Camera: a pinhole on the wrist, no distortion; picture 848 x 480 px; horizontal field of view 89.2 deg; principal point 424.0 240.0 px. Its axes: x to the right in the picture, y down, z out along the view. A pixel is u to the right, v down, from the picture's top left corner.
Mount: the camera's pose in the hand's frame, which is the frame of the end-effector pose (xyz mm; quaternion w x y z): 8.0 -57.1 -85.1 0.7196 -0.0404 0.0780 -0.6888
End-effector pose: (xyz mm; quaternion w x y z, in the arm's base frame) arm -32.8 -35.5 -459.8 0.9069 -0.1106 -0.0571 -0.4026
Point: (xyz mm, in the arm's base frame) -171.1 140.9 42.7
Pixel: 400.8 70.6
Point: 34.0 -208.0 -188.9
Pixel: 473.0 439.8
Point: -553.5 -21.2 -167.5
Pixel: outside the picture
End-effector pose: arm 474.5 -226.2 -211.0 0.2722 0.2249 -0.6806 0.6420
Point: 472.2 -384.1 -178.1
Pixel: 360.1 184.9
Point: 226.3 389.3 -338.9
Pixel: behind the camera
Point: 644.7 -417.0 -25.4
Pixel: 743.5 117.5
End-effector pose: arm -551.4 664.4 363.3 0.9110 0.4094 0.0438 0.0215
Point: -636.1 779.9 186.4
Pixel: behind the camera
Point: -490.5 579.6 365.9
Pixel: 398.4 292.6
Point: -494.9 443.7 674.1
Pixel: 262.7 185.1
